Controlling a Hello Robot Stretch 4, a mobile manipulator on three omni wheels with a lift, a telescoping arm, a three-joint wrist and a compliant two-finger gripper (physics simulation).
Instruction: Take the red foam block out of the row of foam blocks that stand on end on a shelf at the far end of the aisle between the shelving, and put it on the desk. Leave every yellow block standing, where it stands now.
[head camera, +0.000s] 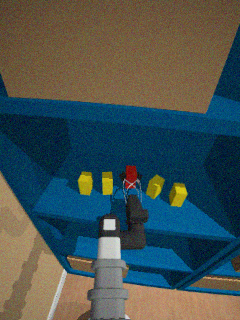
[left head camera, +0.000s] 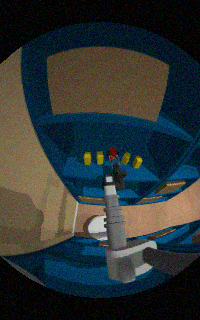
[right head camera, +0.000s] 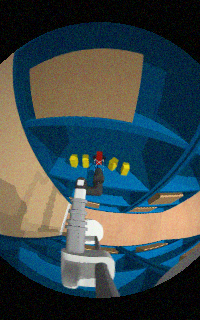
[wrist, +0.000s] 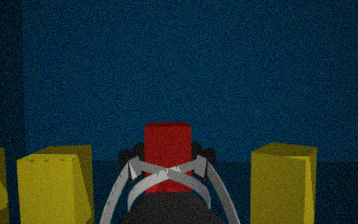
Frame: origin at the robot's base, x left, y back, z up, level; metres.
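Seen in the pictures: gripper, fingertip midpoint: (head camera: 130, 172) (left head camera: 111, 150) (right head camera: 98, 155) (wrist: 167, 154); robot's base, origin of the base link: (left head camera: 101, 226) (right head camera: 89, 230).
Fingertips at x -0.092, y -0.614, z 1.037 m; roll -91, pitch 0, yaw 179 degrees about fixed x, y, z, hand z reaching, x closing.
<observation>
Pixels of each thing's top centre, then the offset from my fingertips to it. "spot": a spot on its surface instead. Level surfaces: height alone.
- red foam block, middle of its top: (wrist: 167, 123) (head camera: 131, 169) (right head camera: 99, 153) (left head camera: 112, 149) dy +0.022, dx +0.000, dz +0.039 m
- blue shelf, its level: dz -0.075 m
- brown panel, surface spot: (head camera: 120, 55) spot: dy +0.196, dx +0.078, dz +0.473 m
The red foam block (head camera: 131, 171) (left head camera: 113, 151) (right head camera: 99, 155) (wrist: 168, 142) is upright in the middle of the row, over the blue shelf (head camera: 167, 216). My gripper (head camera: 131, 177) (wrist: 167, 154) is shut on it, with a dark fingertip against each side. In the wrist view its top stands higher than the yellow tops; its foot is hidden behind the gripper. Two yellow blocks (head camera: 85, 183) (head camera: 107, 183) stand to its left and two more (head camera: 155, 186) (head camera: 178, 195) to its right, all upright. The nearest yellow ones (wrist: 47, 185) (wrist: 279, 182) are apart from the fingers. The desk does not show.
A brown panel (head camera: 120, 55) is above the shelf opening. Blue side walls (head camera: 27, 162) close the bay at left and right. My arm (head camera: 110, 275) reaches in over the shelf's front edge. Lower shelves carry flat brown boxes (left head camera: 170, 187). A beige wall (left head camera: 30, 150) is at the left.
</observation>
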